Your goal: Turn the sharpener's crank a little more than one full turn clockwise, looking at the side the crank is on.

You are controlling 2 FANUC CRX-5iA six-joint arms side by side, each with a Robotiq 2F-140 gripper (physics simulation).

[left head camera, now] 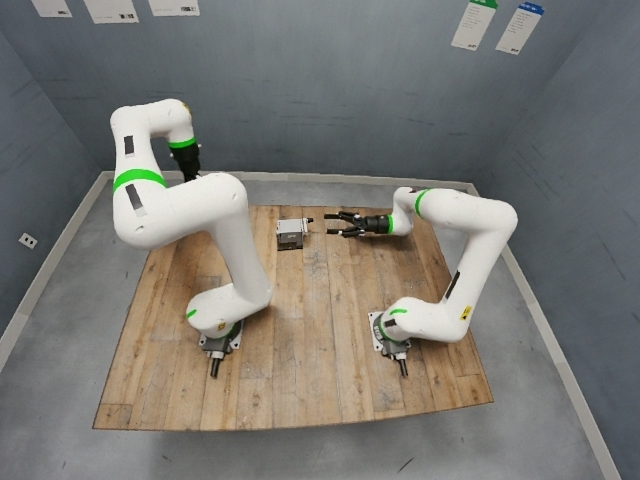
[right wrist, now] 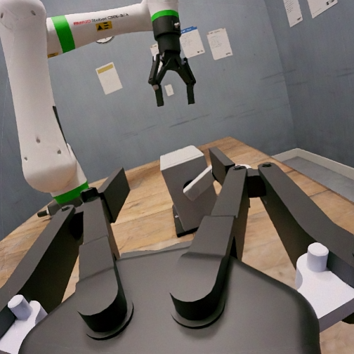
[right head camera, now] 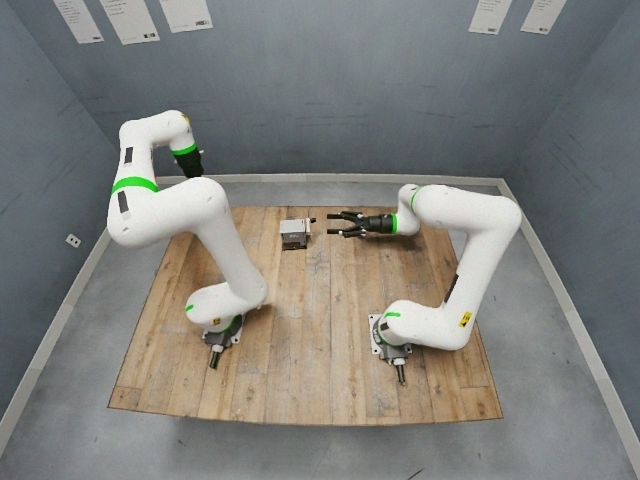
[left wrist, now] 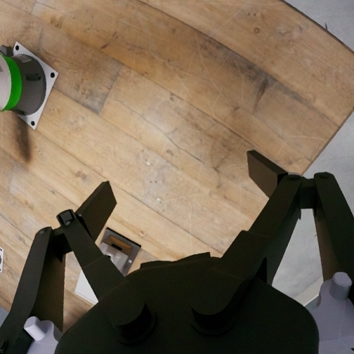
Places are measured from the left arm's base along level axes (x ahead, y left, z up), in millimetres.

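Where they show: right gripper, fingertip midpoint: (left head camera: 325, 223) (right head camera: 326, 223); left arm's base, origin of the base link: (left head camera: 223, 326) (right head camera: 225, 321); right arm's base, origin of the base link: (left head camera: 389, 329) (right head camera: 389, 333).
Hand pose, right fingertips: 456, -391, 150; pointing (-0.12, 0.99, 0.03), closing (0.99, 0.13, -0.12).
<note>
Each offset is from my right fingertips to the top centre of the thing, as dx, dy, dz. "pt": to the spot under its first point. Level surfaces: height alone.
The grey, box-shaped sharpener @(pt -39, +162, -22) (left head camera: 289, 230) (right head camera: 293, 231) (right wrist: 182, 176) stands upright on its dark base; part of it shows in the left wrist view (left wrist: 119, 256). Its light crank arm (right wrist: 199, 183) slants up to the right in the right wrist view, its end hidden behind a finger. The black crank handle @(pt +45, +70, -41) (left head camera: 310, 220) (right head camera: 312, 220) points toward the right gripper. My right gripper (left head camera: 327, 224) (right head camera: 328, 224) (right wrist: 167, 169) is open and empty, level, a short gap right of the handle. My left gripper (left wrist: 178, 178) (right wrist: 176, 104) is open and empty, high above the table, left of the sharpener.
The wooden table @(dz -150) (left head camera: 310, 361) (right head camera: 310, 361) (left wrist: 165, 125) carries both arm bases. The left arm's raised elbow (left head camera: 222, 196) (right head camera: 206, 198) hides the left fingers in both head views. Walls stand behind and at both sides.
</note>
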